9 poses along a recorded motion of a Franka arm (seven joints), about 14 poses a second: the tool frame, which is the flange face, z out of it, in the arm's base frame.
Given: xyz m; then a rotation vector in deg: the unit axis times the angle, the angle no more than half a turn.
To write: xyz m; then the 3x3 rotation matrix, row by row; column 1 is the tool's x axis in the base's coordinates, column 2 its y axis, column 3 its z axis. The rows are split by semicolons. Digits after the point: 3 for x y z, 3 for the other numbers.
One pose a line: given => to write
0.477 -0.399 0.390 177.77 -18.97 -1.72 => 0.477 -0.399 0.390; 0.977 -0.211 -0.021; -0.211 -0.977 -0.019; -0.017 0.023 -1.000
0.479 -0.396 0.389 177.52 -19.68 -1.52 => 0.479 -0.396 0.389; 0.976 -0.219 -0.020; -0.219 -0.975 -0.022; -0.014 0.026 -1.000
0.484 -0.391 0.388 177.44 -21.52 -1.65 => 0.484 -0.391 0.388; 0.971 -0.239 -0.021; -0.239 -0.971 -0.019; -0.016 0.024 -1.000
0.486 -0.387 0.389 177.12 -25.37 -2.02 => 0.486 -0.387 0.389; 0.960 -0.280 -0.025; -0.281 -0.960 -0.015; -0.020 0.022 -1.000
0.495 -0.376 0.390 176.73 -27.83 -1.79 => 0.495 -0.376 0.390; 0.951 -0.307 -0.023; -0.307 -0.951 -0.016; -0.017 0.022 -1.000
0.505 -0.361 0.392 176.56 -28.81 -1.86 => 0.505 -0.361 0.392; 0.948 -0.318 -0.024; -0.318 -0.948 -0.016; -0.017 0.022 -1.000
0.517 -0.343 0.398 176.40 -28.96 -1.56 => 0.517 -0.343 0.398; 0.947 -0.319 -0.021; -0.320 -0.947 -0.018; -0.014 0.024 -1.000
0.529 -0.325 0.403 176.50 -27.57 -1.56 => 0.529 -0.325 0.403; 0.952 -0.305 -0.021; -0.305 -0.952 -0.021; -0.014 0.026 -1.000
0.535 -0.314 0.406 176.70 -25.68 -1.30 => 0.535 -0.314 0.406; 0.959 -0.284 -0.018; -0.285 -0.958 -0.023; -0.011 0.027 -1.000
